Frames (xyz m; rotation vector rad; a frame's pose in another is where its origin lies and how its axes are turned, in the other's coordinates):
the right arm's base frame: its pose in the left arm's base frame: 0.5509 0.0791 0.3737 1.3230 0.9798 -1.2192
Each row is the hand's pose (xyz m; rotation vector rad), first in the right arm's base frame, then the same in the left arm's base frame.
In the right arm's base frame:
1: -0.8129 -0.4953 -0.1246 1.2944 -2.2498 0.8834
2: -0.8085 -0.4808 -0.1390 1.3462 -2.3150 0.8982
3: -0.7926 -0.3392 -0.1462 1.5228 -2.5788 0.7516
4: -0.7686 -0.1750 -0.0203 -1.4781 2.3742 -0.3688
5: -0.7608 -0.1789 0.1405 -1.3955 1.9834 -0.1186
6: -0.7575 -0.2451 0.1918 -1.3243 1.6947 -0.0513
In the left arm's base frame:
1: -0.0383 0.3278 1.0897 0.1828 -1.9452 -1.4848
2: -0.0215 0.3398 1.0868 0.1279 -2.0275 -1.4664
3: 0.1205 0.3279 1.0931 -0.1504 -2.2498 -1.5299
4: 0.2677 0.1808 1.1026 -0.5802 -2.5520 -1.6012
5: 0.2432 0.0217 1.1035 0.8173 2.4221 1.2723
6: 0.1718 -0.0210 1.0927 0.8827 2.2885 0.9555

